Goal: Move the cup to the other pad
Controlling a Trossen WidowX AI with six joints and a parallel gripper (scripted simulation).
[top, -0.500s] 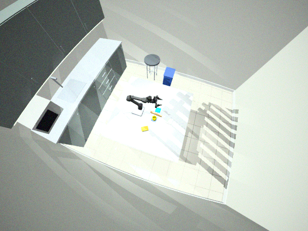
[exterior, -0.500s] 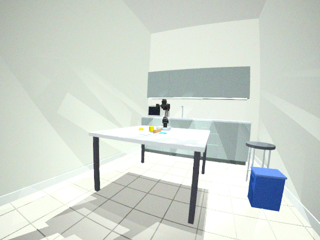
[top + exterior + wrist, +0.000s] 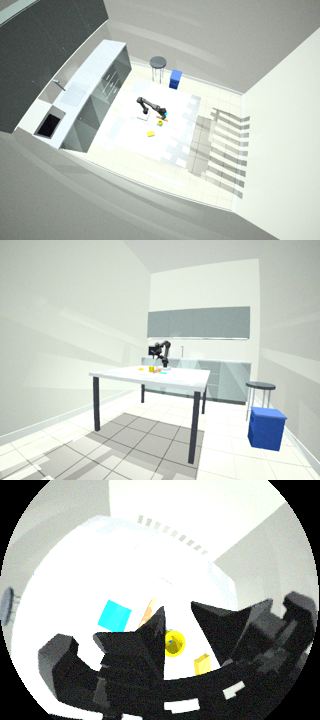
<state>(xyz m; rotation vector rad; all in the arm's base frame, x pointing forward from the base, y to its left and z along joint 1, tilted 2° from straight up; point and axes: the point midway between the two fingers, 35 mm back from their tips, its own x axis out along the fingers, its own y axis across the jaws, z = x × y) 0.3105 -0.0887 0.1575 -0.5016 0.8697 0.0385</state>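
The yellow cup is 8 cm behind my gripper tip, 5 cm to the right of it and 14 cm below it. From my gripper tip the other things lie so: light blue pad: 8 cm behind, 6 cm to the right, 18 cm below; wooden block: 5 cm behind, 3 cm to the left, 16 cm below.
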